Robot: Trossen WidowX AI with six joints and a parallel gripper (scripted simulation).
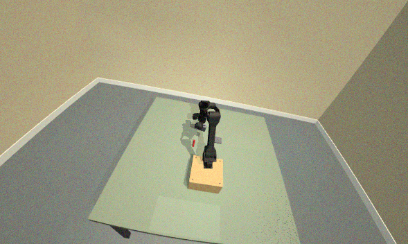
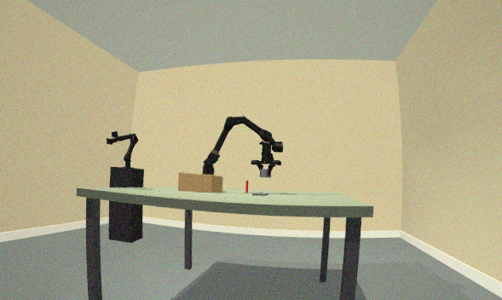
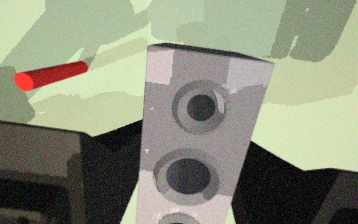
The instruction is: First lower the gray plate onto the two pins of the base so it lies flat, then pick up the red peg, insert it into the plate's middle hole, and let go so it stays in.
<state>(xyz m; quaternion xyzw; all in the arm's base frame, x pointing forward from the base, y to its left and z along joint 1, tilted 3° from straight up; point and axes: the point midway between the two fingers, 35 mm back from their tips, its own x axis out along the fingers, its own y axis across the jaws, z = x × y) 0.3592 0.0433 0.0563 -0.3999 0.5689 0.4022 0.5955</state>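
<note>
My gripper tip is 15 cm to the left of the gray base, 10 cm above it and 2 cm past it. Also, from my gripper tip: red peg 12 cm behind, 7 cm below, 5 cm to the left; then gray plate 3 cm above.
</note>
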